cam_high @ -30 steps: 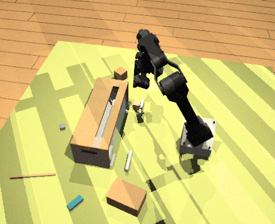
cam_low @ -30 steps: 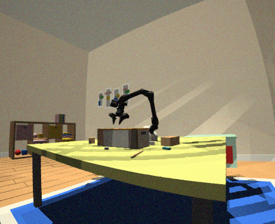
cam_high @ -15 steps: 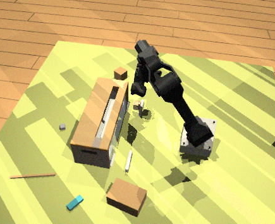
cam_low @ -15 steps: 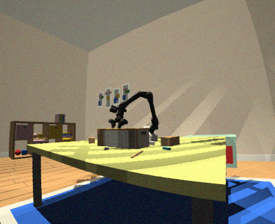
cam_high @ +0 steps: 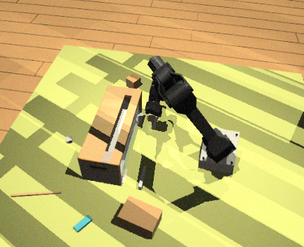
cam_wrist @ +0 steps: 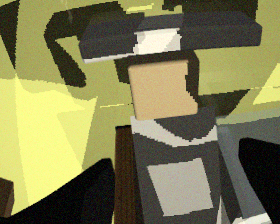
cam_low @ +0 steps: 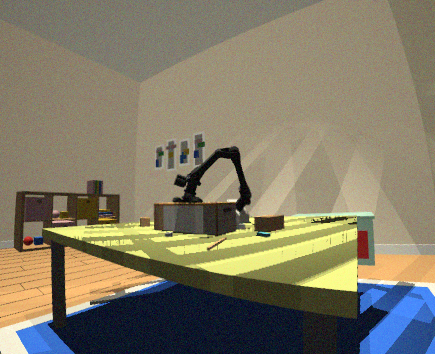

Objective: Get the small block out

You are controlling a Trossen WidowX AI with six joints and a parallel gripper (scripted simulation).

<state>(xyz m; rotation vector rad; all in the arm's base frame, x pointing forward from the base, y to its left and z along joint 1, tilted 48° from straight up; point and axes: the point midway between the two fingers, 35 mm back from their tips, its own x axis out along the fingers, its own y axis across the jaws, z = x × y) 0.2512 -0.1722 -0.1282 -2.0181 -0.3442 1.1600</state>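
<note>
The small brown block is 2 cm behind my gripper tip and 4 cm below it. From my gripper tip the other things lie so: wooden stick (37 cm ahead, 39 cm to the left, 6 cm below); then brown box (47 cm to the left, 3 cm below); then teal block (19 cm ahead, 49 cm to the left, 5 cm below).
</note>
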